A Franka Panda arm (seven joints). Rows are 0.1 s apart.
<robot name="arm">
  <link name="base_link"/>
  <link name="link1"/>
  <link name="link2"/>
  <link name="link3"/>
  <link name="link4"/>
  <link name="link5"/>
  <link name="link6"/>
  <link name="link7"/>
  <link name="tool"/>
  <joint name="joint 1" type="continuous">
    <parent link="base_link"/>
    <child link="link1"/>
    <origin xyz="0 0 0.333"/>
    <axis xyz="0 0 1"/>
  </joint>
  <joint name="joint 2" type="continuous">
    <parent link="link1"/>
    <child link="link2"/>
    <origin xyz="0 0 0"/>
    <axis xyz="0 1 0"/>
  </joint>
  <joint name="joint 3" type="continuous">
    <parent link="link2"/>
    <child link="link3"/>
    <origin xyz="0 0 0.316"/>
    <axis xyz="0 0 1"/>
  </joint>
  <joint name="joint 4" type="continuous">
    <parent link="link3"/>
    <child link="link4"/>
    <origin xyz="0.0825 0 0"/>
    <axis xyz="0 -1 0"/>
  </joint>
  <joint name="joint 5" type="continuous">
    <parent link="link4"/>
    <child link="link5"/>
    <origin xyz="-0.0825 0 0.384"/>
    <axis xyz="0 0 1"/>
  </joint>
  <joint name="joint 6" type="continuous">
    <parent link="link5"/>
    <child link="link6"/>
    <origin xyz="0 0 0"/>
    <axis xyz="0 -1 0"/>
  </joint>
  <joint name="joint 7" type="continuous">
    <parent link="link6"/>
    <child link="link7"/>
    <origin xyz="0.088 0 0"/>
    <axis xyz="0 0 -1"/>
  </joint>
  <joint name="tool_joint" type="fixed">
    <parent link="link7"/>
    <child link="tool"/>
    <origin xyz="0 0 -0.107" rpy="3.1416 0 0"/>
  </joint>
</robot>
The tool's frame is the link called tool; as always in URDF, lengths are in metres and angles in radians. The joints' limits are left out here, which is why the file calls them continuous.
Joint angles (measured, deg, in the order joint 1, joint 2, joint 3, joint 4, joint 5, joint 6, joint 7), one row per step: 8.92 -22.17 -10.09 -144.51 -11.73 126.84 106.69; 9.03 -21.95 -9.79 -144.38 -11.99 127.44 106.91; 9.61 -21.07 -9.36 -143.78 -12.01 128.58 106.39; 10.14 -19.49 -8.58 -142.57 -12.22 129.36 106.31; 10.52 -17.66 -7.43 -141.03 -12.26 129.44 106.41; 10.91 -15.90 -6.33 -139.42 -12.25 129.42 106.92; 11.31 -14.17 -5.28 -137.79 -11.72 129.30 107.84; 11.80 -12.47 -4.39 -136.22 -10.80 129.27 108.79; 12.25 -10.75 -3.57 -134.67 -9.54 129.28 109.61; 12.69 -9.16 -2.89 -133.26 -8.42 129.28 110.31; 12.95 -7.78 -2.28 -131.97 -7.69 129.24 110.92; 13.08 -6.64 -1.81 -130.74 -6.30 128.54 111.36
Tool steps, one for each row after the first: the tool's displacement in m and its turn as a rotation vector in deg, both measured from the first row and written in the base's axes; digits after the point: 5 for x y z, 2 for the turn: 0.00198 0.00309 0.00062 -0.28 -0.55 0.37; 0.00782 0.01103 0.00116 -0.50 -1.38 1.97; 0.01644 0.02126 0.00085 -1.08 -1.85 3.46; 0.02534 0.03345 -0.00009 -1.67 -1.73 4.80; 0.03397 0.04583 -0.00054 -2.12 -1.71 5.69; 0.04213 0.05857 -0.00119 -2.03 -1.64 5.84; 0.04982 0.07140 -0.00236 -1.52 -1.58 5.71; 0.05726 0.08390 -0.00416 -0.68 -1.44 5.42; 0.06381 0.09528 -0.00633 0.09 -1.25 5.19; 0.06967 0.10442 -0.00794 0.58 -1.12 5.02; 0.07407 0.11119 -0.00926 1.52 -0.41 4.31
